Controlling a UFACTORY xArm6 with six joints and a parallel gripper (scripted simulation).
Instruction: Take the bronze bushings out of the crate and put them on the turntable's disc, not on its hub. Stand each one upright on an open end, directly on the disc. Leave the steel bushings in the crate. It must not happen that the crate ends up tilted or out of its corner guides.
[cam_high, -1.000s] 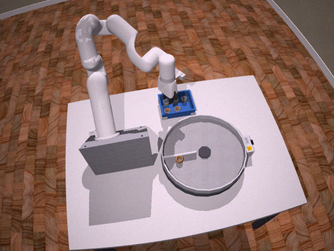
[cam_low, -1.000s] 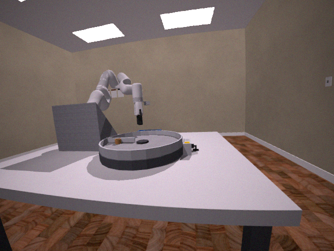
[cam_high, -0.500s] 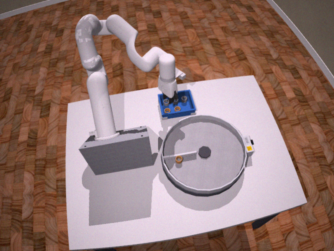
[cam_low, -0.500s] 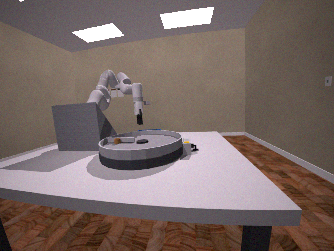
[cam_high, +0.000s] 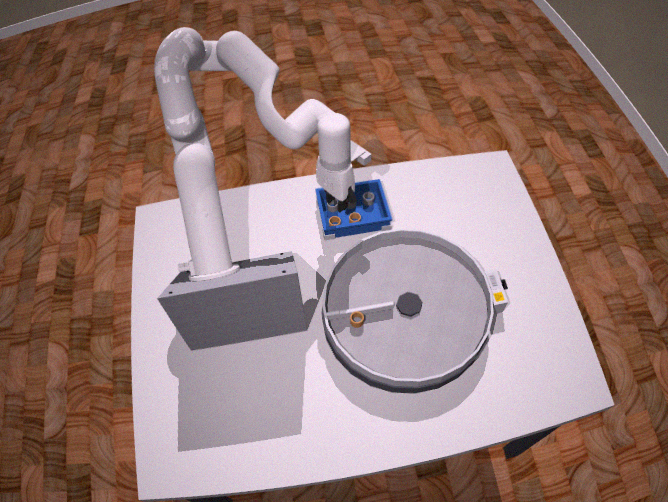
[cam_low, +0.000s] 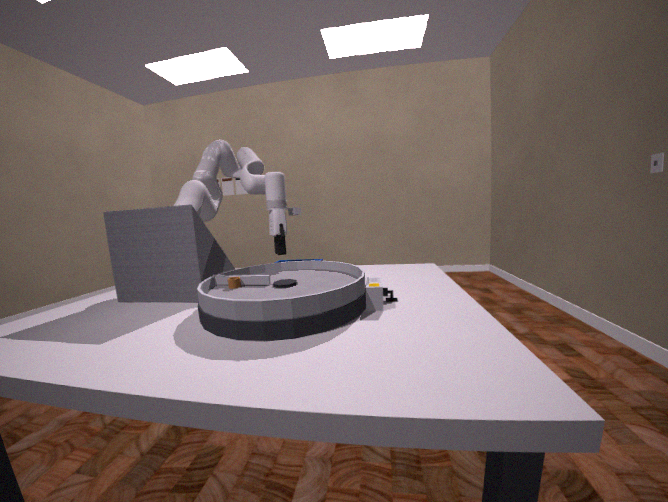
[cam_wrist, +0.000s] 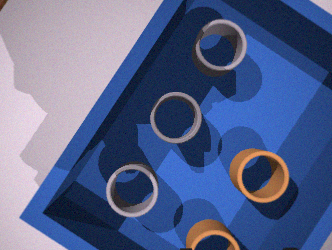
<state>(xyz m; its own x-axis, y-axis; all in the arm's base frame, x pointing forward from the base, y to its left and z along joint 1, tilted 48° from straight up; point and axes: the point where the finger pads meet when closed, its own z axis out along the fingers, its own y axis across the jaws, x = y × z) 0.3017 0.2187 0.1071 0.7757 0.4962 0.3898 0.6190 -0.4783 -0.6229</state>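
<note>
Right now the blue crate is 9 cm below my hand, 5 cm ahead of it and 3 cm to the left of it. Also, from my hand: turntable disc 30 cm to the right, 15 cm ahead, 6 cm below.
</note>
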